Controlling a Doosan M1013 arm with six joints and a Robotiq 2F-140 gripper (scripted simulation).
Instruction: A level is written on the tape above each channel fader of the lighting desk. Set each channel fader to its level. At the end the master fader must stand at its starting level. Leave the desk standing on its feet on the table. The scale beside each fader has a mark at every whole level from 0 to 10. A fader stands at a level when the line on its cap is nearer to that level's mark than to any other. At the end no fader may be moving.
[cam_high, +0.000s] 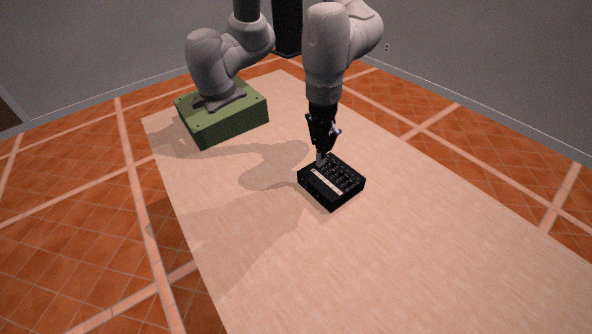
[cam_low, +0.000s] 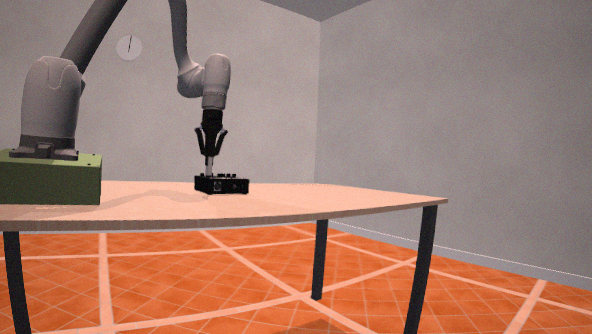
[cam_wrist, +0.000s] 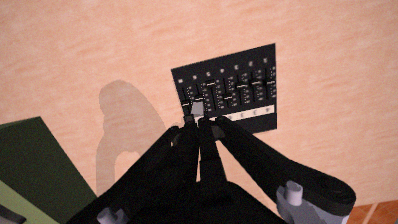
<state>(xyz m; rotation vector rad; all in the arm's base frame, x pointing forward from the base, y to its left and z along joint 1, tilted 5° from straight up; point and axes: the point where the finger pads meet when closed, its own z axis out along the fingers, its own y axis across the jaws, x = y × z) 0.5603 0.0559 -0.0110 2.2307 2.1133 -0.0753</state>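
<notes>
Right now the fader cap is 3 cm below my hand, 2 cm to the left of it and 2 cm behind it.
</notes>
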